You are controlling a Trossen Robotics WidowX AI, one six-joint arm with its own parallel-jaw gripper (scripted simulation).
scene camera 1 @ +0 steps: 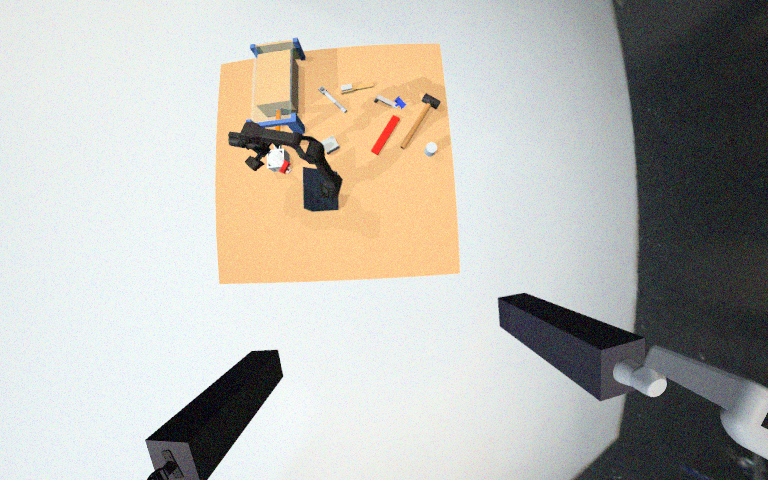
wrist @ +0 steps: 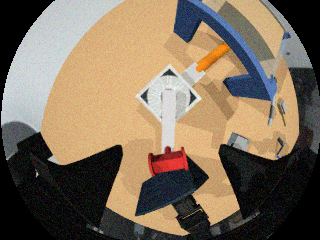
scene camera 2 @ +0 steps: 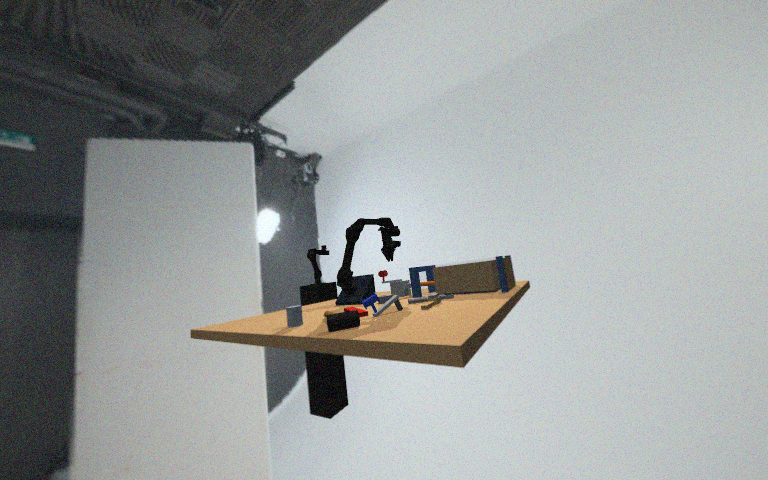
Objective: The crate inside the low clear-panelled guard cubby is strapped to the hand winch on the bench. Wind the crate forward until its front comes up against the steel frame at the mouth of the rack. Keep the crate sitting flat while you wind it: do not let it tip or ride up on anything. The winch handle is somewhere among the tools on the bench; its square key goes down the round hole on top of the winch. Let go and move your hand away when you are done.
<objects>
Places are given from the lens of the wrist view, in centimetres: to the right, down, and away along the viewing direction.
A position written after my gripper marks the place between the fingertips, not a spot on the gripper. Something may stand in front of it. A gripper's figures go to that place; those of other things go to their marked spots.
my gripper [wrist: 172,151]: 1, 3, 10
red knob [wrist: 169,161]: 1, 6, 16
winch [wrist: 151,97]: -2, -4, 21
The marked spots on the winch and the red knob are 12 cm apart.
</objects>
